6 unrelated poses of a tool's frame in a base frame.
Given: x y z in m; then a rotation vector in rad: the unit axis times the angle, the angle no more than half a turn.
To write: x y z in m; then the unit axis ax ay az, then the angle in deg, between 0 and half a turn. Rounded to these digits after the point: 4 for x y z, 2 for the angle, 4 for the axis.
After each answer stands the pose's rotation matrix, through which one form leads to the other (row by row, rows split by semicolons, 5 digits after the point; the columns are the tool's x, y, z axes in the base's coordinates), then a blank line. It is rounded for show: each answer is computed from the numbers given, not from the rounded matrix.
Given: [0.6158 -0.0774 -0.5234 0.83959 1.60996 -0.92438]
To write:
[0.6158 -0.0774 -0.5234 0.4121 0.7902 -0.4537 116.74]
-0.20373 0.87728 0.43460; 0.06694 0.45536 -0.88779; -0.97674 -0.15178 -0.15149

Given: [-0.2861 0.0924 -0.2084 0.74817 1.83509 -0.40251]
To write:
[-0.2861 0.0924 -0.2084 0.3700 0.9075 -0.1990 115.86]
-0.23964 0.66131 0.71080; 0.30310 0.74650 -0.59234; -0.92234 0.07349 -0.37933

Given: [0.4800 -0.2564 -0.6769 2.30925 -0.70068 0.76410]
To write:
[0.4800 -0.2564 -0.6769 0.9123 -0.2768 0.3019 145.03]
0.69480 -0.63247 0.34241; -0.28646 -0.68006 -0.67487; 0.65969 0.37081 -0.65368

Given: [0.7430 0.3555 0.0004 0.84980 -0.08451 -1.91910]
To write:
[0.7430 0.3555 0.0004 0.4046 -0.0402 -0.9136 120.35]
-0.25893 0.76390 -0.59111; -0.81290 -0.50287 -0.29378; -0.52167 0.40445 0.75119

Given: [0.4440 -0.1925 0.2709 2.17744 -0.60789 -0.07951]
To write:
[0.4440 -0.1925 0.2709 0.9626 -0.2687 -0.0351 129.61]
0.87972 -0.39651 -0.26244; -0.45066 -0.51929 -0.72611; 0.15163 0.75705 -0.63552

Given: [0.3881 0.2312 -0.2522 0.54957 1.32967 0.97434]
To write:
[0.3881 0.2312 -0.2522 0.3163 0.7652 0.5607 99.56]
-0.04943 -0.27073 0.96139; 0.83515 0.51673 0.18845; -0.54780 0.81222 0.20056

